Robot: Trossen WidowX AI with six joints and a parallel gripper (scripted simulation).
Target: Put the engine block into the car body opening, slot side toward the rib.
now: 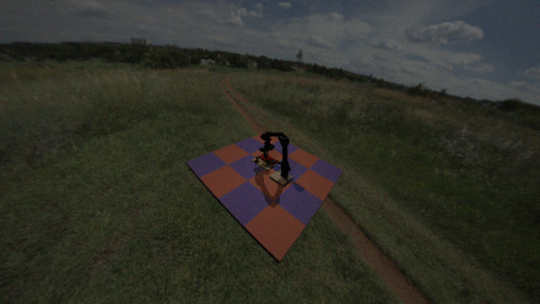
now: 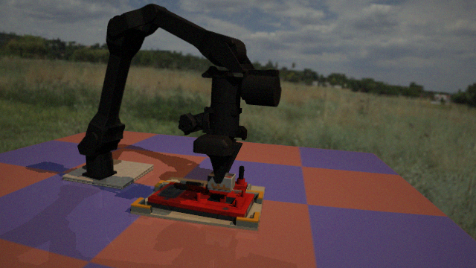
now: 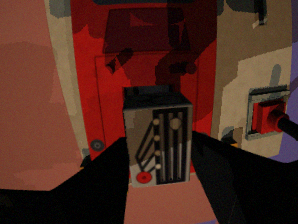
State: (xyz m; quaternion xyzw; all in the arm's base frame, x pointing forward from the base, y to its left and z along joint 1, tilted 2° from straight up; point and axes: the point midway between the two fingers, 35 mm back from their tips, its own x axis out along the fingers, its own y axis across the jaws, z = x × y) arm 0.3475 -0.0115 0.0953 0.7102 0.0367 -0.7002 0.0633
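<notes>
Now: the engine block 1 cm below my gripper tip. The rest, counted from my gripper tip: black lever post: 13 cm to the left, 3 cm below; then tan fixture plate: 5 cm below, 4 cm behind, 2 cm to the left.
</notes>
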